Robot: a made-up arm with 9 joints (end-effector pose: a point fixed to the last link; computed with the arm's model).
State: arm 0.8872 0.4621 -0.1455 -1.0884 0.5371 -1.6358 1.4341 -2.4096 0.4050
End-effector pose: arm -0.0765 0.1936 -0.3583 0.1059 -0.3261 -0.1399 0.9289
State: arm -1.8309 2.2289 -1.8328 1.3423 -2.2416 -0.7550 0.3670 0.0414 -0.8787
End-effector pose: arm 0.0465 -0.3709 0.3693 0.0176 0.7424 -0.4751 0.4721
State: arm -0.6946 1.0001 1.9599 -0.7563 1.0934 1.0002 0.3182 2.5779 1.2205
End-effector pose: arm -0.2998 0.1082 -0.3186 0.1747 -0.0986 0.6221 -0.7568
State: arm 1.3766 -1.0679 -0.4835 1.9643 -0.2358 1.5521 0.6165 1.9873 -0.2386
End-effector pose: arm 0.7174 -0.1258 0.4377 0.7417 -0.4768 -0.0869 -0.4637
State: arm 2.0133 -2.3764 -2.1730 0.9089 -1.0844 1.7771 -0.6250 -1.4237 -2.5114
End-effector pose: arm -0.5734 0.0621 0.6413 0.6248 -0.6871 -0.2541 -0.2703
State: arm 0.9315 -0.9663 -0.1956 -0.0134 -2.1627 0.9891 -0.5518 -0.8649 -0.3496
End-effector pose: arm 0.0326 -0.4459 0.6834 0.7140 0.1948 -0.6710 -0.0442
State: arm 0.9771 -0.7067 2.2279 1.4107 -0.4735 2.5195 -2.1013 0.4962 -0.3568
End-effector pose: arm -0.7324 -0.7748 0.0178 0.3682 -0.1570 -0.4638 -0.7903
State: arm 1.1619 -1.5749 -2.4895 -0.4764 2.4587 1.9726 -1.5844 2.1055 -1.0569
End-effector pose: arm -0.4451 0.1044 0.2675 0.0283 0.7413 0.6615 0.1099
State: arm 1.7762 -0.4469 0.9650 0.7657 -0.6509 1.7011 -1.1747 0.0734 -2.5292
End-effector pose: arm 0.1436 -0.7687 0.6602 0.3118 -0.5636 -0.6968 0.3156
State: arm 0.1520 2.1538 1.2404 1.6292 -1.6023 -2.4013 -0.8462 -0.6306 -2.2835
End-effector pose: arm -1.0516 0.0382 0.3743 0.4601 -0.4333 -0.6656 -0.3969
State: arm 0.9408 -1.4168 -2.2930 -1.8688 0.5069 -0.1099 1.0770 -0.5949 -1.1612
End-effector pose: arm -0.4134 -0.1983 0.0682 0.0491 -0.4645 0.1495 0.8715
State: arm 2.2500 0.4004 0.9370 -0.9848 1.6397 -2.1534 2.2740 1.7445 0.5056
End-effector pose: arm 0.2270 0.3945 -0.1677 0.0106 0.7925 0.5279 -0.3052
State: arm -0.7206 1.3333 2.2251 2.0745 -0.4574 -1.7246 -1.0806 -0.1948 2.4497
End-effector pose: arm -0.9136 0.2669 0.8045 0.8137 -0.5206 0.1213 0.2284
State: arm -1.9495 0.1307 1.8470 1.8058 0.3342 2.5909 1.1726 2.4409 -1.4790
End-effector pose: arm 0.3685 1.2820 -0.0280 0.3248 -0.1848 0.3870 0.8430
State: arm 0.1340 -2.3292 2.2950 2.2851 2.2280 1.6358 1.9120 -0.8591 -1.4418
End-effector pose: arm -0.5166 0.1636 0.3982 0.1777 -0.5174 0.7174 -0.4314
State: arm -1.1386 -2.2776 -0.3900 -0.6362 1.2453 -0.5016 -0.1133 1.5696 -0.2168
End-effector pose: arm 0.1441 -0.5588 0.4907 0.6699 0.6319 -0.3861 -0.0531
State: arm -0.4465 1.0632 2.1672 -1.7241 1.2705 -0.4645 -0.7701 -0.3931 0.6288
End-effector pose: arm -0.2567 0.1346 0.5672 0.6336 -0.1788 -0.2578 -0.7072
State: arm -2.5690 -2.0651 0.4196 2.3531 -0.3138 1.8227 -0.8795 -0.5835 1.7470
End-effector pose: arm 0.0852 0.3431 -0.4996 0.4121 -0.7493 0.1585 -0.4935
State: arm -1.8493 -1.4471 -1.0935 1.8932 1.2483 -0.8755 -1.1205 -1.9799 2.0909
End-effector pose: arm -0.1129 -0.2693 -0.1658 0.6945 0.1050 -0.7098 0.0533
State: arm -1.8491 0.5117 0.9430 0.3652 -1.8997 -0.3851 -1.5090 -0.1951 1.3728
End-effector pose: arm 0.4175 0.7616 0.0303 0.3184 -0.7447 -0.5436 -0.2204
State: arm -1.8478 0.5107 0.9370 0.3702 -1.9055 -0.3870 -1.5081 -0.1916 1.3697
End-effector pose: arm 0.4172 0.7627 0.0340 0.3193 -0.7430 -0.5450 -0.2212
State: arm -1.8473 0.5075 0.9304 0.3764 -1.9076 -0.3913 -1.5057 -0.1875 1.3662
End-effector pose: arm 0.4181 0.7651 0.0405 0.3216 -0.7401 -0.5460 -0.2251
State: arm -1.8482 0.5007 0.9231 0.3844 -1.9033 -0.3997 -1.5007 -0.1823 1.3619
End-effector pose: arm 0.4207 0.7698 0.0518 0.3263 -0.7352 -0.5462 -0.2339
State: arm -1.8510 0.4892 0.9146 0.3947 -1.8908 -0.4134 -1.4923 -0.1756 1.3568
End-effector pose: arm 0.4255 0.7771 0.0695 0.3340 -0.7273 -0.5454 -0.2492
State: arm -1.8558 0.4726 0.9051 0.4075 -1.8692 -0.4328 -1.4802 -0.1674 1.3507
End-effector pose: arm 0.4321 0.7872 0.0947 0.3447 -0.7156 -0.5437 -0.2712
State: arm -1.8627 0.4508 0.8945 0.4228 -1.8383 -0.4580 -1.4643 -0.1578 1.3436
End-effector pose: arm 0.4398 0.7995 0.1281 0.3582 -0.6993 -0.5411 -0.2998
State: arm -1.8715 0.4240 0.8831 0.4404 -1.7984 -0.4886 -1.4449 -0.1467 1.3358
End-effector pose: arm 0.4472 0.8133 0.1697 0.3738 -0.6775 -0.5381 -0.3342
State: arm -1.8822 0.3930 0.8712 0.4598 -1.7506 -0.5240 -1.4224 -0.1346 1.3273
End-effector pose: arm 0.4531 0.8275 0.2190 0.3905 -0.6501 -0.5346 -0.3729
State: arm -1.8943 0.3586 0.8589 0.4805 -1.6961 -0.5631 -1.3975 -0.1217 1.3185
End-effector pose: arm 0.4557 0.8408 0.2748 0.4076 -0.6168 -0.5309 -0.4142
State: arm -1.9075 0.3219 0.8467 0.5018 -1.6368 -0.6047 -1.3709 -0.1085 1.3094
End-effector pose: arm 0.4539 0.8522 0.3351 0.4240 -0.5784 -0.5269 -0.4561
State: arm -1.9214 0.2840 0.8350 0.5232 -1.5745 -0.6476 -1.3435 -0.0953 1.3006
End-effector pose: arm 0.4468 0.8611 0.3972 0.4391 -0.5356 -0.5230 -0.4968
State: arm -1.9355 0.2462 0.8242 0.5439 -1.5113 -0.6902 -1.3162 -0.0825 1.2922
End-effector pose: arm 0.4343 0.8669 0.4584 0.4522 -0.4903 -0.5191 -0.5344
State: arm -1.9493 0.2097 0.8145 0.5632 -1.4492 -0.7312 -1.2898 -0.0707 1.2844
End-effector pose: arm 0.4175 0.8696 0.5159 0.4633 -0.4445 -0.5149 -0.5680
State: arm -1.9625 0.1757 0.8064 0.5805 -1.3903 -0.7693 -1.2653 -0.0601 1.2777
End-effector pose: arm 0.3980 0.8697 0.5673 0.4723 -0.4002 -0.5106 -0.5967
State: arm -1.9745 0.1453 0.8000 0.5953 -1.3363 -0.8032 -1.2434 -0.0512 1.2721
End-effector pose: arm 0.3776 0.8678 0.6112 0.4794 -0.3596 -0.5062 -0.6202
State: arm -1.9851 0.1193 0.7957 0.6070 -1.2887 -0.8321 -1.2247 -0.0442 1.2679
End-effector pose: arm 0.3587 0.8648 0.6466 0.4847 -0.3244 -0.5016 -0.6389
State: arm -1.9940 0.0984 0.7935 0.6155 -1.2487 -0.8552 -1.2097 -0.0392 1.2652
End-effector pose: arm 0.3430 0.8614 0.6734 0.4886 -0.2960 -0.4970 -0.6532
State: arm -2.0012 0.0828 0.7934 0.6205 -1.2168 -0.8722 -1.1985 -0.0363 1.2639
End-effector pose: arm 0.3319 0.8581 0.6920 0.4913 -0.2750 -0.4926 -0.6636
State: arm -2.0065 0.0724 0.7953 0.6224 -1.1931 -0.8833 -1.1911 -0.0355 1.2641
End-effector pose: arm 0.3258 0.8555 0.7033 0.4928 -0.2615 -0.4885 -0.6709
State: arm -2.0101 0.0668 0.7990 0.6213 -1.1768 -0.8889 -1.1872 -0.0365 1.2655
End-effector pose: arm 0.3247 0.8538 0.7083 0.4936 -0.2549 -0.4847 -0.6756
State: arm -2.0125 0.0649 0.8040 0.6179 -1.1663 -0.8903 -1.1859 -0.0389 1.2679
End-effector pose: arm 0.3275 0.8526 0.7086 0.4937 -0.2538 -0.4812 -0.6785
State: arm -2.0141 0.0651 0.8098 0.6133 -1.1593 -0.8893 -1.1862 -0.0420 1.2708
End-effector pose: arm 0.3325 0.8520 0.7061 0.4934 -0.2557 -0.4780 -0.6802
